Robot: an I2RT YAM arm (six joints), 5 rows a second.
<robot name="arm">
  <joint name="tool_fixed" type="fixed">
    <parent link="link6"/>
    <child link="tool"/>
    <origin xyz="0 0 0" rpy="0 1.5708 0"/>
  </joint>
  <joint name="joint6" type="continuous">
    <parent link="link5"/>
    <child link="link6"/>
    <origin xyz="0.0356 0 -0.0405"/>
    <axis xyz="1 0 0"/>
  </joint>
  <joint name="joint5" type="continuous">
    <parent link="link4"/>
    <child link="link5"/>
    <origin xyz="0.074 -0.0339 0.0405"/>
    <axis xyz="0 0 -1"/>
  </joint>
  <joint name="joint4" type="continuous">
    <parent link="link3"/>
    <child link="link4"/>
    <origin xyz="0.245 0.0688 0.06"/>
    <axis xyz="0 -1 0"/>
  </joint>
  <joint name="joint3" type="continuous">
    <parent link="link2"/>
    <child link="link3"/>
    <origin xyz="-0.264 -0.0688 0"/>
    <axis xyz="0 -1 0"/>
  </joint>
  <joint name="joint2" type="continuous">
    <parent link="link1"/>
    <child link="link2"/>
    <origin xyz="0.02 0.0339 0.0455"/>
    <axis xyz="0 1 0"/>
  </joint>
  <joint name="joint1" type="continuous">
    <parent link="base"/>
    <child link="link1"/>
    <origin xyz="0 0 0.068"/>
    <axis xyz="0 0 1"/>
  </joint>
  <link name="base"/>
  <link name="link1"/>
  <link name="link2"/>
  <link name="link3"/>
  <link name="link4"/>
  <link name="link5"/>
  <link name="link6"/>
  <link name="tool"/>
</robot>
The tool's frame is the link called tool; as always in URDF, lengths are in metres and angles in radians. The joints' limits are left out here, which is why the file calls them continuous.
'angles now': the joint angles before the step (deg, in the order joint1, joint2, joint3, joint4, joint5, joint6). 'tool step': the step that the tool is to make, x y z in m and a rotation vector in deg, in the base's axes. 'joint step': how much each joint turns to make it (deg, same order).
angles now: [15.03 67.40 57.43 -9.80 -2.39 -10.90]
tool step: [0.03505 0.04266 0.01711 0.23 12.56 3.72]
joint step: [5.77 13.24 17.93 -16.38 0.06 4.55]
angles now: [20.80 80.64 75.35 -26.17 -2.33 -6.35]
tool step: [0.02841 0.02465 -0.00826 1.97 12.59 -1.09]
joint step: [1.94 10.56 11.59 -11.63 -1.47 7.02]
